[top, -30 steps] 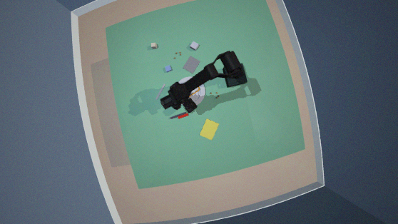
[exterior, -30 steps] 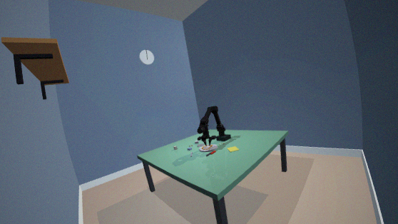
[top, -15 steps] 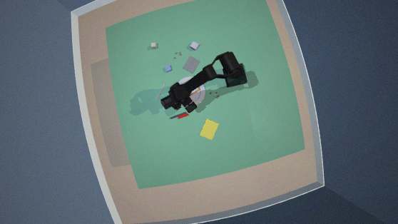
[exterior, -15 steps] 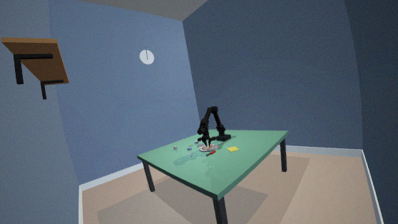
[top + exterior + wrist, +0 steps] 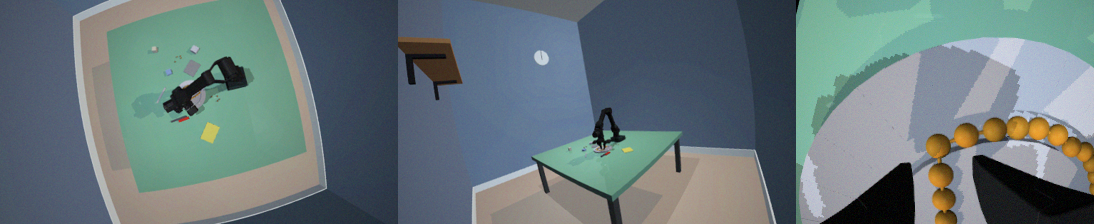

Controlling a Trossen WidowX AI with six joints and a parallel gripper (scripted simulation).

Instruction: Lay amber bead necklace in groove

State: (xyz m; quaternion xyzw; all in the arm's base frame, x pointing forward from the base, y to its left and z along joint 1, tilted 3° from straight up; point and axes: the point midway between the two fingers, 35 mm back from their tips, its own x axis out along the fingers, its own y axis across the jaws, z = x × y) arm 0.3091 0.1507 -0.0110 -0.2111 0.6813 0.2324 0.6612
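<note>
My gripper tip is now 30 mm past the round grey bead board, 50 mm to the left of it and 10 mm above it. From my gripper tip the other things lie so: grey rod: 170 mm ahead, 60 mm to the right, 10 mm below; red-handled tool: 40 mm ahead, 110 mm to the left, 10 mm below; grey plate: 40 mm behind, 240 mm to the right, 10 mm below.
</note>
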